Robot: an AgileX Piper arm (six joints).
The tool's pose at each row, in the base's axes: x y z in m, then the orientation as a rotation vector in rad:
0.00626, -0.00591, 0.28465, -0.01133, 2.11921, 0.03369
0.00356, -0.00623, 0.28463, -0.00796, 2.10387, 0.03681
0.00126, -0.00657, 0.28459, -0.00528, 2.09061, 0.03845
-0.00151, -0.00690, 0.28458, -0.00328, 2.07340, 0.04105
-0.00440, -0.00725, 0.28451, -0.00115, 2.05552, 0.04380
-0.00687, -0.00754, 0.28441, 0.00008, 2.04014, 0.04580
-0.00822, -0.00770, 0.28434, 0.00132, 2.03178, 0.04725
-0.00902, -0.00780, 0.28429, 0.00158, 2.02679, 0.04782
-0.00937, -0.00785, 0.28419, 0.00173, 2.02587, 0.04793
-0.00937, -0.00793, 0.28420, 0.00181, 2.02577, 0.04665
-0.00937, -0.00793, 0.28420, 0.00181, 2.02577, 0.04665
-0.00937, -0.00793, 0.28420, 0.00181, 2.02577, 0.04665
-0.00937, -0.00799, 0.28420, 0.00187, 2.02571, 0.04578
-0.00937, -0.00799, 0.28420, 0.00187, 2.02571, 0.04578
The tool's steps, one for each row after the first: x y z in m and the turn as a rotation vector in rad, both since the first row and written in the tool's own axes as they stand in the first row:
0.00142, -0.00026, -0.00230, -0.00101, -0.01537, 0.00348
0.00266, -0.00055, -0.00425, -0.00122, -0.02865, 0.00591
0.00411, -0.00082, -0.00662, -0.00244, -0.04586, 0.00821
0.00567, -0.00111, -0.00906, -0.00373, -0.06374, 0.01067
0.00704, -0.00135, -0.01112, -0.00483, -0.07912, 0.01221
0.00781, -0.00148, -0.01224, -0.00546, -0.08747, 0.01362
0.00827, -0.00156, -0.01290, -0.00582, -0.09246, 0.01399
0.00853, -0.00161, -0.01315, -0.00584, -0.09338, 0.01414
0.00852, -0.00169, -0.01316, -0.00488, -0.09350, 0.01367
0.00852, -0.00169, -0.01316, -0.00488, -0.09350, 0.01367
0.00852, -0.00169, -0.01316, -0.00488, -0.09350, 0.01367
0.00852, -0.00175, -0.01316, -0.00422, -0.09356, 0.01336
0.00852, -0.00175, -0.01316, -0.00422, -0.09356, 0.01336

